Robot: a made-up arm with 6 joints. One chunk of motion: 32 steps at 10 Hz.
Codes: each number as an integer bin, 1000 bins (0 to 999) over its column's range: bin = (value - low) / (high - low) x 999, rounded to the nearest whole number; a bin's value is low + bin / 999 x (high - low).
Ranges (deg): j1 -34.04..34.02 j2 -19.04..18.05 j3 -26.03..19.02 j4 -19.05..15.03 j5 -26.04..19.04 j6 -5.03..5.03
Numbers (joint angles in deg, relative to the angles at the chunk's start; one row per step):
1: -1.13 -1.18 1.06 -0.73 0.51 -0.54
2: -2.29 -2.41 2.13 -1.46 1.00 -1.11
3: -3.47 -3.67 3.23 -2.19 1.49 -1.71
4: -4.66 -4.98 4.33 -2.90 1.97 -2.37
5: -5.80 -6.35 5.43 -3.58 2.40 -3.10
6: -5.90 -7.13 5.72 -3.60 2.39 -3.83
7: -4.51 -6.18 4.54 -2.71 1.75 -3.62
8: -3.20 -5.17 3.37 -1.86 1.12 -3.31
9: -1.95 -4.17 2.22 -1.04 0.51 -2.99
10: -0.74 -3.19 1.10 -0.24 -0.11 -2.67
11: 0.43 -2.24 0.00 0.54 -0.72 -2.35
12: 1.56 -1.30 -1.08 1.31 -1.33 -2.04
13: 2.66 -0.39 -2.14 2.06 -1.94 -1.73
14: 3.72 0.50 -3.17 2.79 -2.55 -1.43
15: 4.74 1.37 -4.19 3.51 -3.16 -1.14
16: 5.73 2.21 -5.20 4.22 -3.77 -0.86
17: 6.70 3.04 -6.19 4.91 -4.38 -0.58
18: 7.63 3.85 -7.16 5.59 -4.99 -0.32
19: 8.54 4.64 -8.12 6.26 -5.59 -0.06
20: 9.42 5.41 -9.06 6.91 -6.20 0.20
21: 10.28 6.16 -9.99 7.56 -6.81 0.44
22: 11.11 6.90 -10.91 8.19 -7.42 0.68
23: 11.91 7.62 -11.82 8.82 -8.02 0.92
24: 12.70 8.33 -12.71 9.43 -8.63 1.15
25: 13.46 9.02 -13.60 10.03 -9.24 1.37
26: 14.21 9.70 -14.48 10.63 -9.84 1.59
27: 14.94 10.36 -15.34 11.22 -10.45 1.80
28: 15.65 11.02 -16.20 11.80 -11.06 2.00
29: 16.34 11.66 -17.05 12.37 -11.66 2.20
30: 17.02 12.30 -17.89 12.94 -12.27 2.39
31: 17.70 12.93 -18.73 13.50 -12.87 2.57
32: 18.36 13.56 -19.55 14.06 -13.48 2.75
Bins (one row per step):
1: 483 481 601 537 588 446
2: 466 448 624 516 599 389
3: 449 414 649 494 610 330
4: 431 379 673 473 621 264
5: 415 342 698 453 630 192
6: 413 321 704 453 630 119
7: 433 346 678 479 616 140
8: 453 374 652 504 602 171
9: 471 401 626 528 588 203
10: 489 427 602 551 575 234
11: 506 452 577 574 561 266
12: 523 478 553 597 548 297
13: 539 502 530 619 534 328
14: 554 526 507 640 521 357
15: 569 550 484 661 507 386
16: 584 572 462 682 494 414
17: 598 595 440 702 480 442
18: 612 617 418 722 466 468
19: 625 638 397 742 453 494
20: 638 659 376 761 440 519
21: 651 679 356 780 426 543
22: 663 699 335 798 413 567
23: 674 718 315 817 399 591
24: 686 737 295 835 386 614
25: 697 756 276 852 372 636
26: 708 774 256 870 359 657
27: 719 792 237 887 345 678
28: 729 810 218 904 332 698
29: 739 827 199 921 319 718
30: 749 844 181 938 305 737
31: 759 861 162 954 292 755
32: 769 878 144 971 278 773

